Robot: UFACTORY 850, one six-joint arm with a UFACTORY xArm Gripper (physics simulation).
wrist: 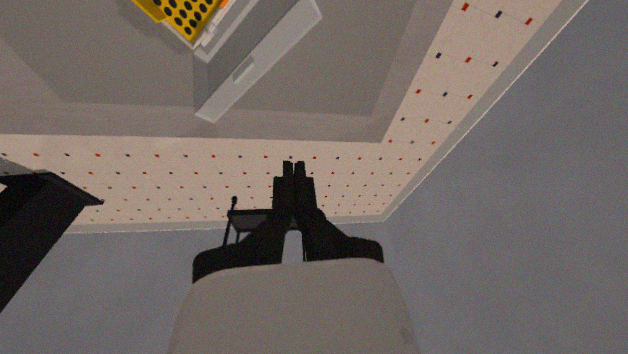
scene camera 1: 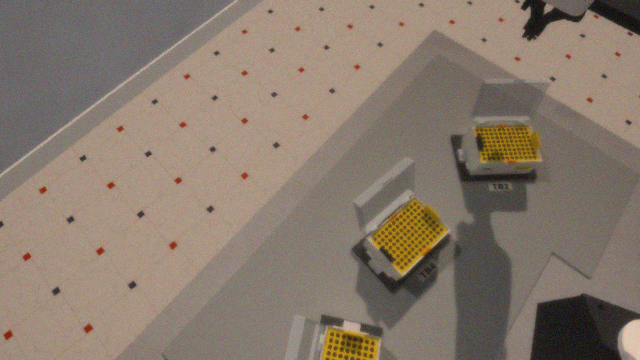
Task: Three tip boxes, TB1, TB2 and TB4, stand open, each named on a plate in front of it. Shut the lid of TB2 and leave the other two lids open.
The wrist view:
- gripper: 292, 172
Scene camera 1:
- yellow tip rack: 496, 144
